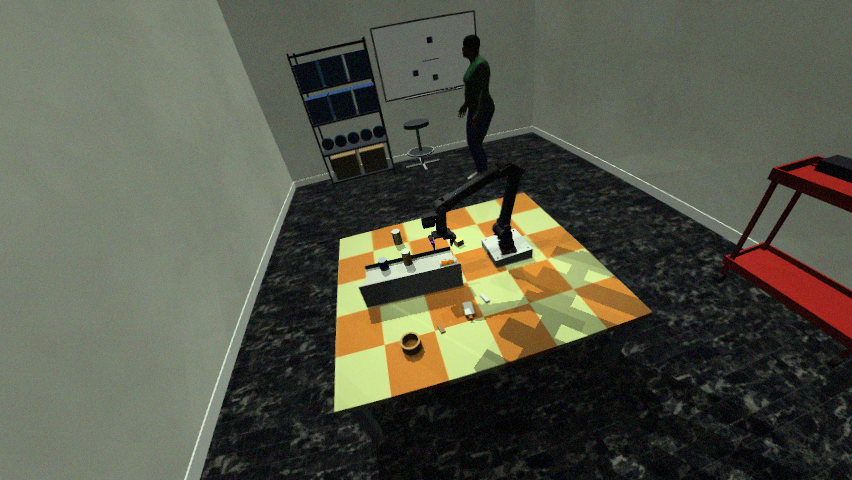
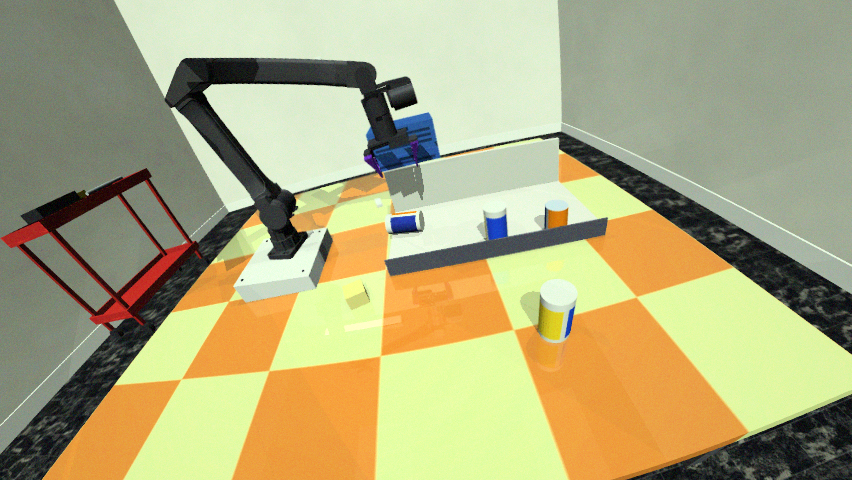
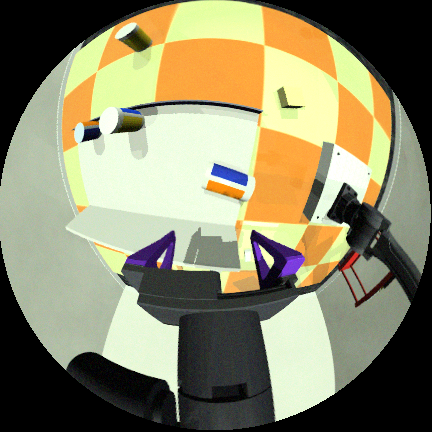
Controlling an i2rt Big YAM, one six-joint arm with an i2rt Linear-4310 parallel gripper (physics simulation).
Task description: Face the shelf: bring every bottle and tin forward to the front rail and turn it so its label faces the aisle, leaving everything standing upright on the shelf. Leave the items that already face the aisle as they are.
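Where they show: gripper, fingertip midpoint: (image 1: 442,247) (image 2: 399,171) (image 3: 212,234); arm's base, origin of the base link: (image 1: 507,247) (image 2: 289,247) (image 3: 341,203).
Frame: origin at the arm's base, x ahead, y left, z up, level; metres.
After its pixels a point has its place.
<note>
My gripper (image 1: 442,243) @(x 0.379, y 0.088, z 0.136 m) (image 2: 397,169) @(x 0.379, y 0.088, z 0.136 m) (image 3: 212,234) @(x 0.379, y 0.088, z 0.136 m) is open and empty, above the shelf's near-arm end by the tall back panel (image 2: 488,172) @(x 0.612, y 0.232, z 0.037 m). A white-capped bottle with blue and orange panels (image 1: 447,262) @(x 0.365, y 0.078, z 0.018 m) (image 2: 404,223) @(x 0.366, y 0.039, z 0.005 m) (image 3: 228,181) @(x 0.362, y 0.056, z 0.020 m) lies on its side on the shelf (image 2: 444,229) @(x 0.469, y 0.049, z -0.036 m) (image 3: 165,170) @(x 0.504, y 0.083, z -0.036 m), below and apart from the fingers. A bottle showing blue (image 1: 406,257) @(x 0.604, y -0.004, z 0.032 m) (image 2: 496,223) @(x 0.607, y -0.057, z 0.030 m) (image 3: 122,120) @(x 0.579, y -0.028, z 0.046 m) stands upright close to the dark front rail (image 2: 506,249) @(x 0.625, y -0.063, z -0.042 m). A shorter tin showing orange (image 1: 383,263) @(x 0.747, y 0.013, z 0.025 m) (image 2: 556,215) @(x 0.748, y -0.039, z 0.022 m) (image 3: 88,131) @(x 0.728, y -0.011, z 0.016 m) stands upright near the rail's far end.
A yellow-and-blue bottle (image 1: 396,236) @(x 0.683, y -0.262, z 0.016 m) (image 2: 556,313) @(x 0.677, y -0.318, z 0.021 m) (image 3: 134,37) stands on the table outside the front rail. A small yellowish block (image 2: 356,295) @(x 0.288, y -0.198, z -0.023 m) (image 3: 290,97) @(x 0.283, y -0.167, z -0.020 m) lies near the robot base (image 2: 280,280) @(x 0.050, y -0.144, z -0.008 m). Behind the back panel are a bowl (image 1: 411,350) @(x 0.579, y 0.600, z -0.019 m) and a white box (image 1: 468,308) @(x 0.292, y 0.392, z -0.030 m).
</note>
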